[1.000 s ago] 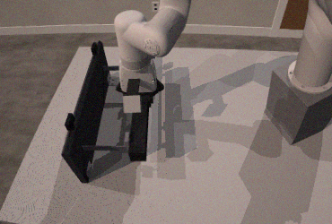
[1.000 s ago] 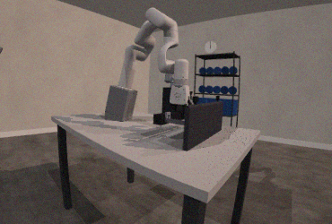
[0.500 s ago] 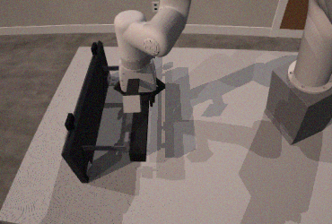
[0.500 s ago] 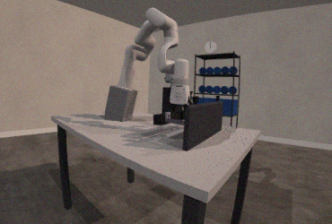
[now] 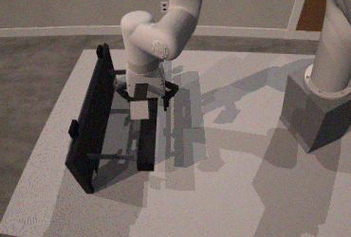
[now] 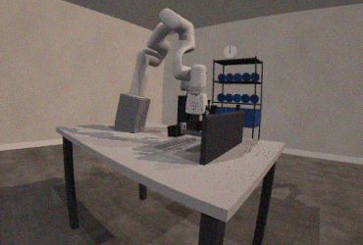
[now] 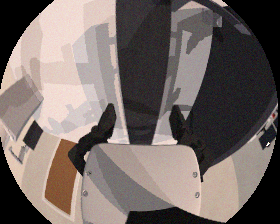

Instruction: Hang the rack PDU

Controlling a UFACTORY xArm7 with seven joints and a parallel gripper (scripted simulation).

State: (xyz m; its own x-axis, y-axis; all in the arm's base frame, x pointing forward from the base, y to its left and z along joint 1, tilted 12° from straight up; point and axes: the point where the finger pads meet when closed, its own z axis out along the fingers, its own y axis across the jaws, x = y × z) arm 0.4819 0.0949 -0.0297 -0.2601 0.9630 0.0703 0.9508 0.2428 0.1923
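Now: hand 20 mm short of the rack PDU and 10 mm above it. From my hand the other things lie so: back panel (160 mm ahead, 40 mm to the left, 20 mm below).
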